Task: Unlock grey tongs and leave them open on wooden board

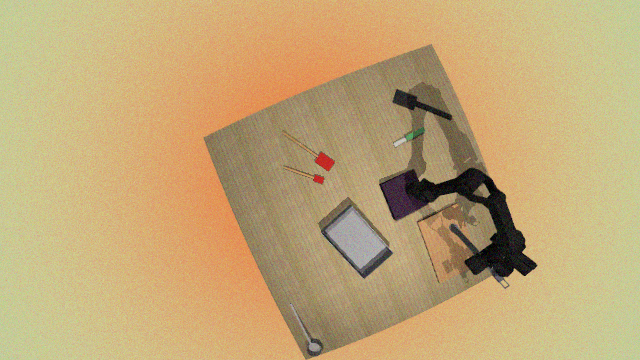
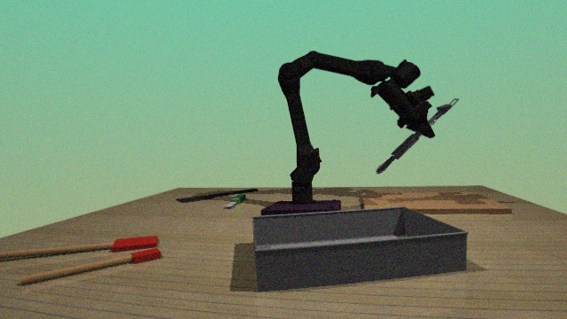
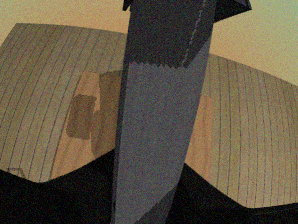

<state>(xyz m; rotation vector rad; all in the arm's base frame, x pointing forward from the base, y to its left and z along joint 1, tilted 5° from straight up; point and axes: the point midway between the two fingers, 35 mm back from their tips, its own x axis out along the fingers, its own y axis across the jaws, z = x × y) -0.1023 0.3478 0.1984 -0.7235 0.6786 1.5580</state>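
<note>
Now: the wooden board 10 mm ahead of my gripper tip, 20 mm to the right of it and 190 mm below it. Round my gripper tip: grey roasting tin (460 mm ahead, 220 mm to the right, 170 mm below); black spatula (80 mm behind, 740 mm to the right, 190 mm below).
</note>
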